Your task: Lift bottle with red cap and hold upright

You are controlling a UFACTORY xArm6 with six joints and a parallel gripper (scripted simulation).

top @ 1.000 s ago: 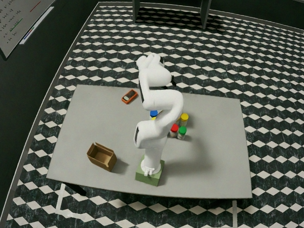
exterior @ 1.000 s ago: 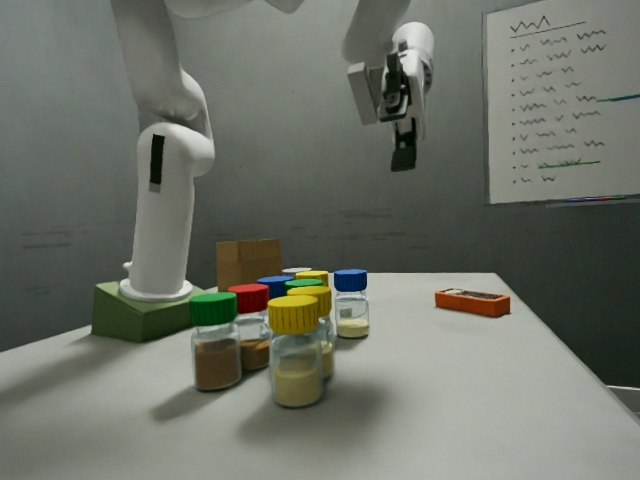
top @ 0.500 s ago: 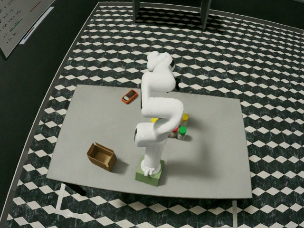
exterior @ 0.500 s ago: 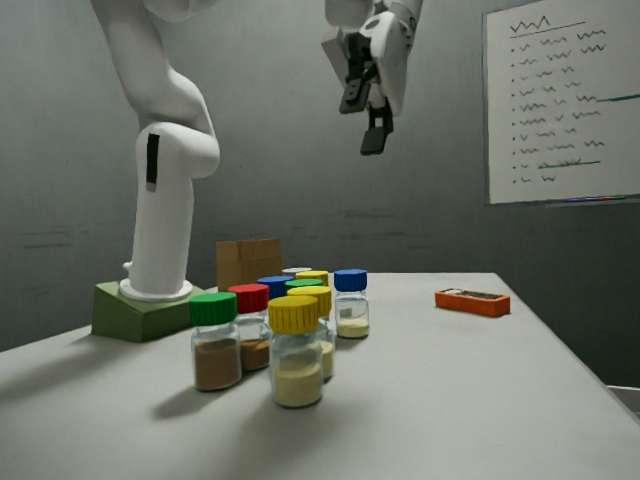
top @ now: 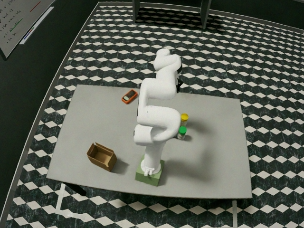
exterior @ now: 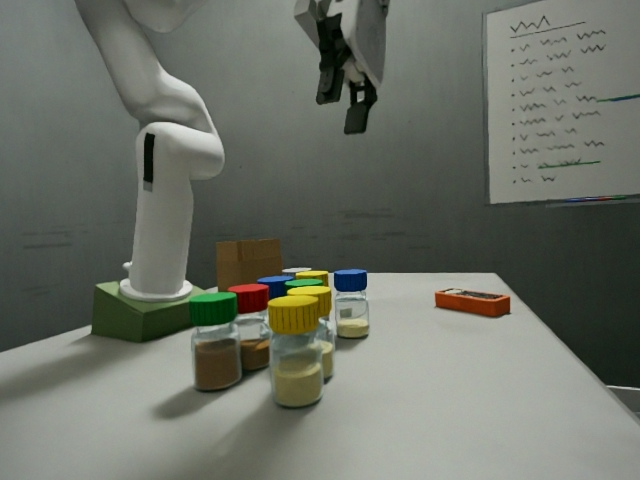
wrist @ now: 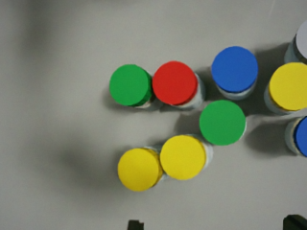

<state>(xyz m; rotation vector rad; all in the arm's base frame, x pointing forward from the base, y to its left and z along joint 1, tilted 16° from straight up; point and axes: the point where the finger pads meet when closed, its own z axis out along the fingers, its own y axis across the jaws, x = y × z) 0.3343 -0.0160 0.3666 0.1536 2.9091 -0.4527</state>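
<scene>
Now: hand 12 cm past the red-capped bottle, 7 cm to the left of it and 29 cm above it.
</scene>
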